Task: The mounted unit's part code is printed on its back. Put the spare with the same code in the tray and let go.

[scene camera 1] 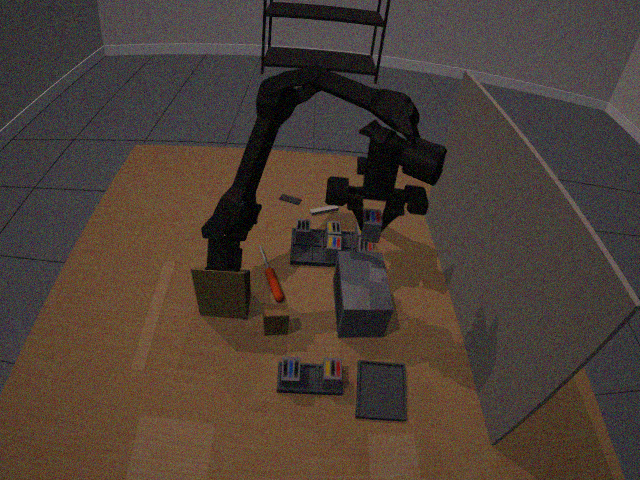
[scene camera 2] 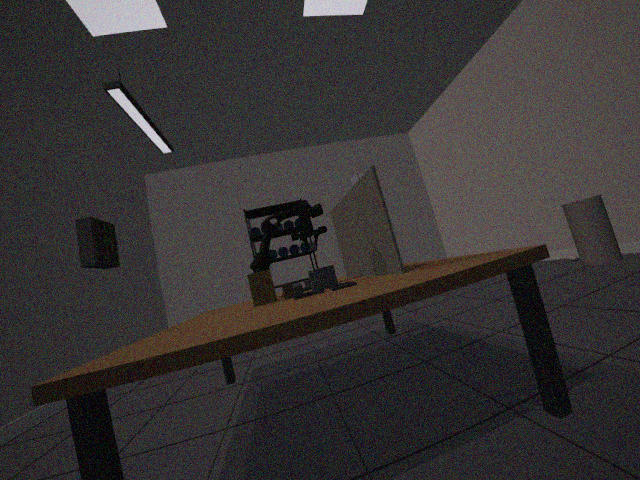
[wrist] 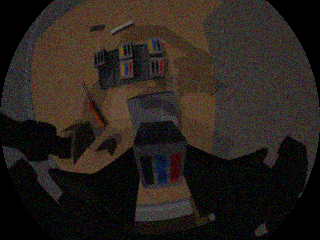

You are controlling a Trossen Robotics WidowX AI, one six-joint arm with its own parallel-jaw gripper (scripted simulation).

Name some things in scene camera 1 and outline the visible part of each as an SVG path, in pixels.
My gripper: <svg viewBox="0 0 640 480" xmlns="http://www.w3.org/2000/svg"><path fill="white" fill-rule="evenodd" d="M327 181L325 203L336 206L347 204L347 209L354 212L361 231L363 229L363 199L386 202L381 216L381 231L399 215L404 214L403 207L405 203L408 203L407 211L410 214L424 216L428 210L429 201L424 187L406 184L404 190L396 189L394 185L399 167L394 170L384 171L368 164L366 157L357 157L356 174L364 175L363 187L349 186L349 178L330 177Z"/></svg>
A small brown block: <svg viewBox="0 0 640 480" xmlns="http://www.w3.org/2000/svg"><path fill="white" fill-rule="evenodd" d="M287 303L263 305L265 336L288 335L290 316Z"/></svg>
